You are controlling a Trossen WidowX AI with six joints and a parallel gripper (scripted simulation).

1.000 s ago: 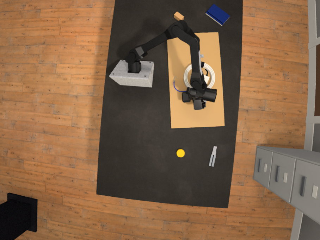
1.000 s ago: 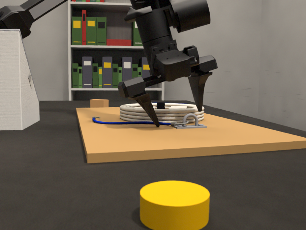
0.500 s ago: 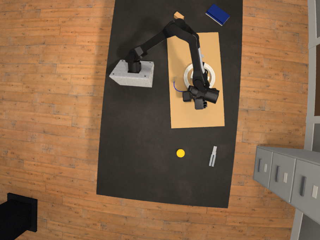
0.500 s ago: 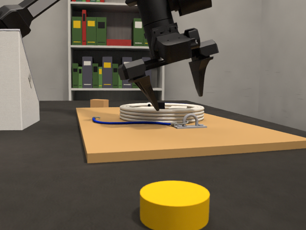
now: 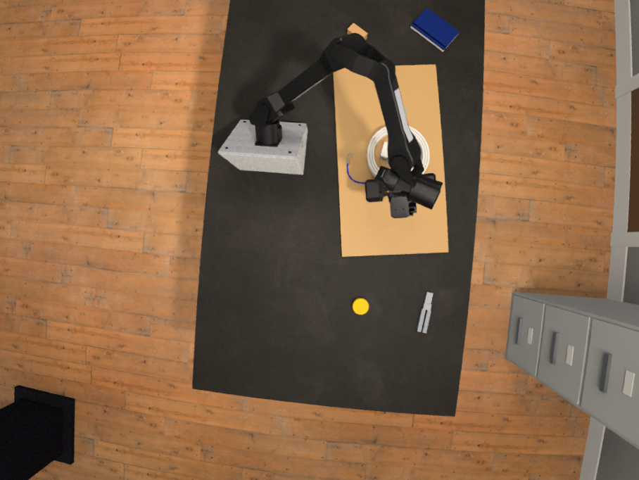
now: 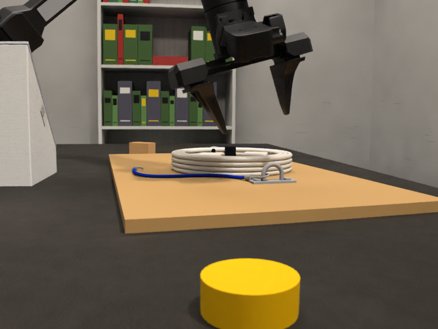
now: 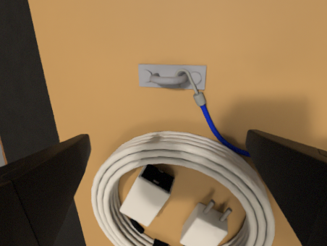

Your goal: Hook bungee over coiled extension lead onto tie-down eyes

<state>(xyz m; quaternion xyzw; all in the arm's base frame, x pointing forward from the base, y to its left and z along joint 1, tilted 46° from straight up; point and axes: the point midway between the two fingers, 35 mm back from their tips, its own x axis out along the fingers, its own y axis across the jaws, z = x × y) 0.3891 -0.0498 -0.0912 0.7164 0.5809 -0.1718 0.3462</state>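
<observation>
The tan board is 12 cm to the left of my hand, 12 cm below it and 2 cm behind it. The rest, counted from my hand: block: 54 cm to the left, 17 cm behind, 11 cm below; yellow puck: 36 cm to the right, 11 cm below, 7 cm behind; grey clip: 35 cm to the right, 14 cm ahead, 12 cm below.
</observation>
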